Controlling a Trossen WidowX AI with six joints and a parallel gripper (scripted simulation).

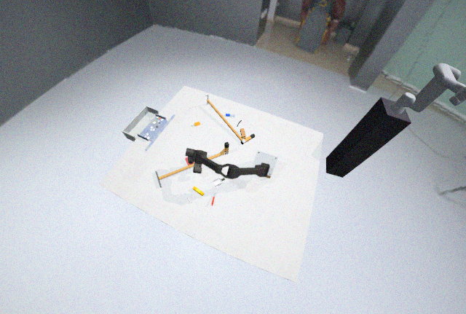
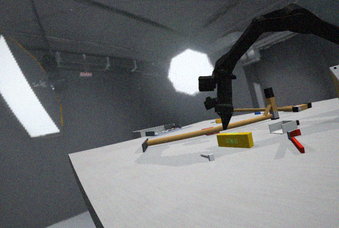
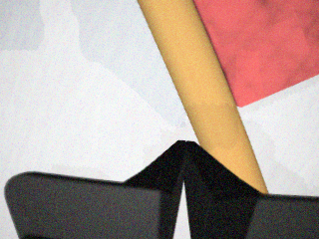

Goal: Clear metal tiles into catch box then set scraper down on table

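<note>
The long scraper lies 50 mm above my gripper tip and 30 mm ahead of it. The rest, counted from my gripper tip: metal bracket: 210 mm behind, 60 mm to the left; yellow block: 190 mm to the left, 90 mm behind, 10 mm above; red block: 70 mm ahead, 20 mm to the right.
</note>
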